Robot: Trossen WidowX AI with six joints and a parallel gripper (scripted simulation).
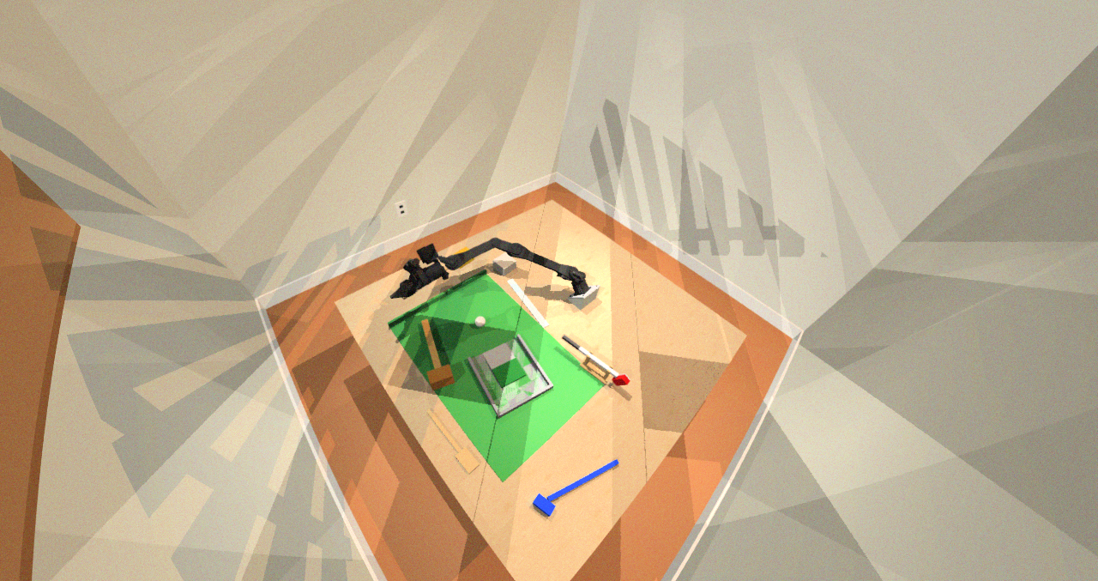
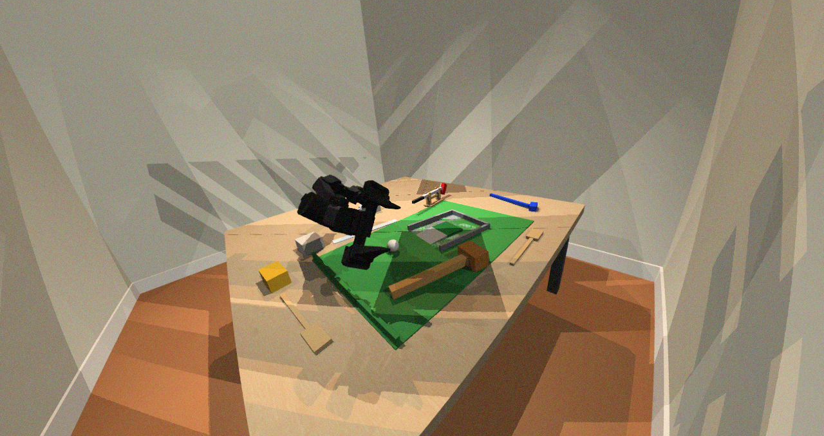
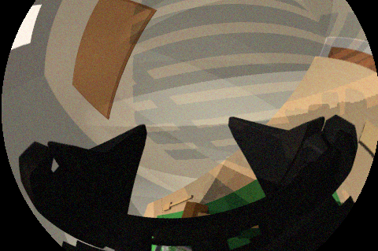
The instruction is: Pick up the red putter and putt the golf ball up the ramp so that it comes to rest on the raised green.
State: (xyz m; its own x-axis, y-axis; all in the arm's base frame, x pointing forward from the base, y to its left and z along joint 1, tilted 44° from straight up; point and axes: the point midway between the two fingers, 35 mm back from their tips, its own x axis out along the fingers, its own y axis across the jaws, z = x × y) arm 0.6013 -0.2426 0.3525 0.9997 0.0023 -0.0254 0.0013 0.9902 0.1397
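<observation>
Right now the white strip is 440 mm behind my gripper tip, 250 mm to the left of it and 230 mm below it. Round my gripper tip: green mat: 150 mm behind, 320 mm to the left, 230 mm below; then white golf ball: 220 mm behind, 190 mm to the left, 200 mm below; then yellow block: 420 mm behind, 140 mm to the right, 210 mm below.
</observation>
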